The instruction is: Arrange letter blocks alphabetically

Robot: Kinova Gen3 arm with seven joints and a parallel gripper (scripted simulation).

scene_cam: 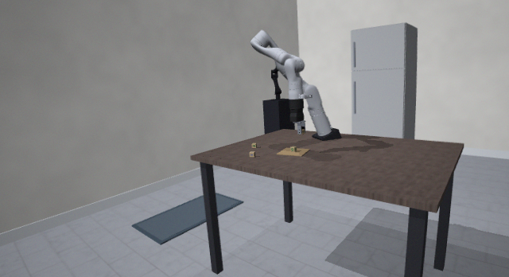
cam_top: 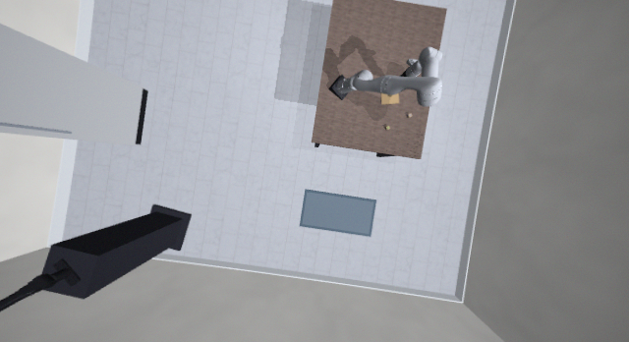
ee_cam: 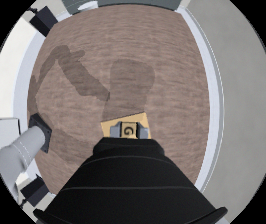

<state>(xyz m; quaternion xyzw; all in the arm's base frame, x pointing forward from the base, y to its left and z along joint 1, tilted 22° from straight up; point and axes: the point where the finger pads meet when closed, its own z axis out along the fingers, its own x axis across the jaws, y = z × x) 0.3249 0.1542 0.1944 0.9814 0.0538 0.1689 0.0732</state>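
My hand is 60 mm to the left of the mat and 120 mm above it. From my hand the other things lie so: tan block (200 mm ahead, 170 mm to the right, 110 mm below).
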